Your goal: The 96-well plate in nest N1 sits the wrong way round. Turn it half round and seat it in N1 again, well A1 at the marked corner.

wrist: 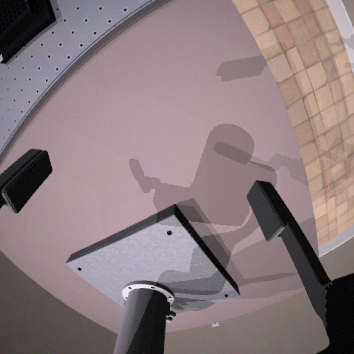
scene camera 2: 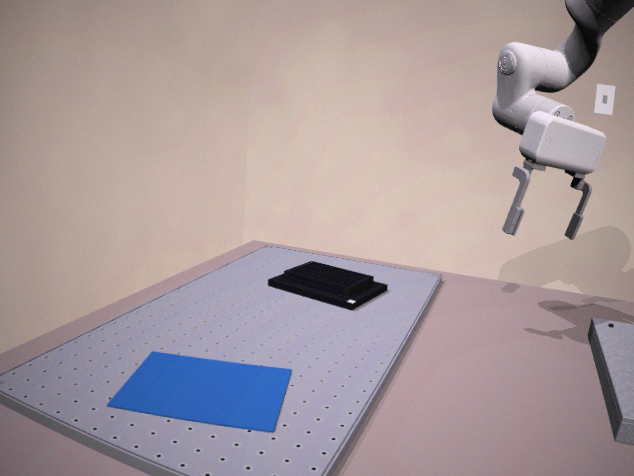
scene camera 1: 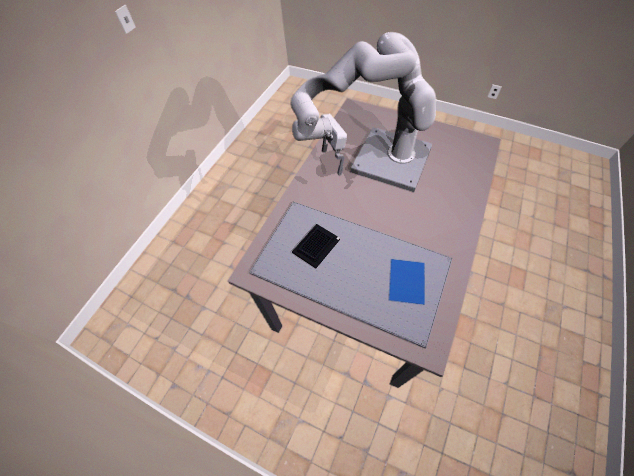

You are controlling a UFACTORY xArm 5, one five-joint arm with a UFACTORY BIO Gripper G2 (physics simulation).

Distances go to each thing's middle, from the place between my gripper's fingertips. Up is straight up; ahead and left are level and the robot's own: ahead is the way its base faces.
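Distances from my hand: black nest N1 (scene camera 2: pixel 366 295), 34 cm ahead, 2 cm to the left, 12 cm below; black 96-well plate (scene camera 2: pixel 331 279), 34 cm ahead, 2 cm to the left, 11 cm below; blue rectangle (scene camera 2: pixel 237 395), 40 cm ahead, 39 cm to the left, 12 cm below. Going by their middles, of the things named here the blue rectangle is the farthest from my hand.
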